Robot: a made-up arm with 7 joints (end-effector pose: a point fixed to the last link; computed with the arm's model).
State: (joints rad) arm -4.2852 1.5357 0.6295 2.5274 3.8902 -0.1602 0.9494
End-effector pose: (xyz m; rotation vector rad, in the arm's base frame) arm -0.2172 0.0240 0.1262 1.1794 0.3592 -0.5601
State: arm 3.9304 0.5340 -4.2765 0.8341 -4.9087 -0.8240 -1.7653
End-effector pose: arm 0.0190 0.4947 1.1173 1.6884 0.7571 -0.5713
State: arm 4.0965 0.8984 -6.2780 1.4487 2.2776 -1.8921 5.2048
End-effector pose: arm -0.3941 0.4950 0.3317 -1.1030 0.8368 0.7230
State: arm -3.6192 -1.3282 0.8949 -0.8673 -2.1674 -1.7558 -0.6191
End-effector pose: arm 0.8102 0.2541 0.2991 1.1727 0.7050 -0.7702
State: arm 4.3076 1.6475 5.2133 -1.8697 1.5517 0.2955 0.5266
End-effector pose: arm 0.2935 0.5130 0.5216 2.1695 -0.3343 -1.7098
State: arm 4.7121 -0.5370 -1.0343 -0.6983 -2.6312 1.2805 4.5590
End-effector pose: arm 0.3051 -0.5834 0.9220 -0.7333 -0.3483 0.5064
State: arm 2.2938 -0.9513 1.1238 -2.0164 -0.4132 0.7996 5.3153
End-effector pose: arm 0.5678 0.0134 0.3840 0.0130 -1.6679 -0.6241
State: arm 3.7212 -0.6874 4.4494 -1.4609 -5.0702 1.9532 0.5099
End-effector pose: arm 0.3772 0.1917 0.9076 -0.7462 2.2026 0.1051
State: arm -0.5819 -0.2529 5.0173 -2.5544 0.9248 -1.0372 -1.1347
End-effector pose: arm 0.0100 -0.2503 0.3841 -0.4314 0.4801 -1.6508
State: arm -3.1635 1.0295 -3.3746 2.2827 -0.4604 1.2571 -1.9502
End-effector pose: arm 0.0281 0.1098 0.6558 -0.0683 -0.7128 1.3407
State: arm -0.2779 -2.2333 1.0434 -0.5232 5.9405 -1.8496 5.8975
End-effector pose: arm -0.5578 0.0487 -0.2866 -1.2740 -1.5313 2.0601
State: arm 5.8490 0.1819 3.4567 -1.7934 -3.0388 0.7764 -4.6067
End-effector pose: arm 0.5187 0.0698 0.5798 0.1971 -0.4049 -1.2510
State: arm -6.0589 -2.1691 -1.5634 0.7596 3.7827 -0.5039 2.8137
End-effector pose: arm -0.6205 0.5137 -0.0911 1.6112 -0.4411 0.8192
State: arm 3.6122 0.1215 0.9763 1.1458 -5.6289 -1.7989 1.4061
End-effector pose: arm -0.1537 0.3882 1.0419 -2.3782 -0.3309 -1.0012
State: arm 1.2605 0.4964 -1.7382 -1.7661 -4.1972 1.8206 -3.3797
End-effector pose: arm -0.2708 -0.4174 0.5975 0.9340 -0.5711 -2.8202
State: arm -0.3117 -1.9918 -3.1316 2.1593 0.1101 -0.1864 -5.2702
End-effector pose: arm -0.0172 -0.0050 -0.1485 -0.3611 -0.8183 1.3369
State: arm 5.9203 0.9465 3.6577 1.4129 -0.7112 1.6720 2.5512
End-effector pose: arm 0.1020 0.2029 0.9523 0.8430 1.6917 2.2226
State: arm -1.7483 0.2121 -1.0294 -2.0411 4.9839 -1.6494 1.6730
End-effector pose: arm 0.3835 0.0305 0.6406 0.9161 -0.8034 0.9311
